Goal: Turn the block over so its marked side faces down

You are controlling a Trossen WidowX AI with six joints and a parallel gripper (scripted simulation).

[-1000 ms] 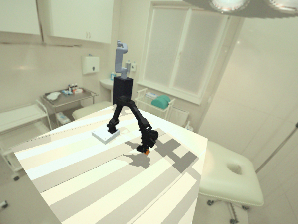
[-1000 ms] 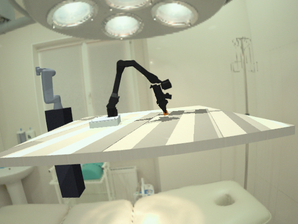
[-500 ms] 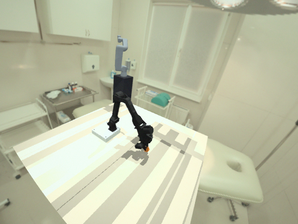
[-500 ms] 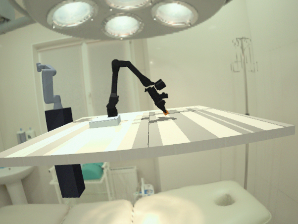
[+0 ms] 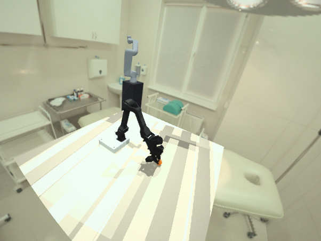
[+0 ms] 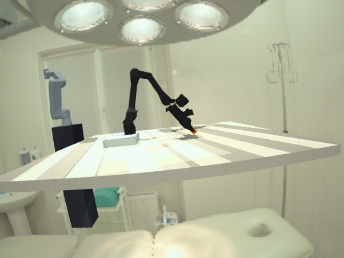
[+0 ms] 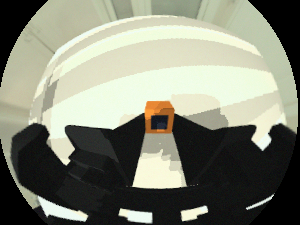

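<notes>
Now: gripper tip 1 cm below the orange block.
</notes>
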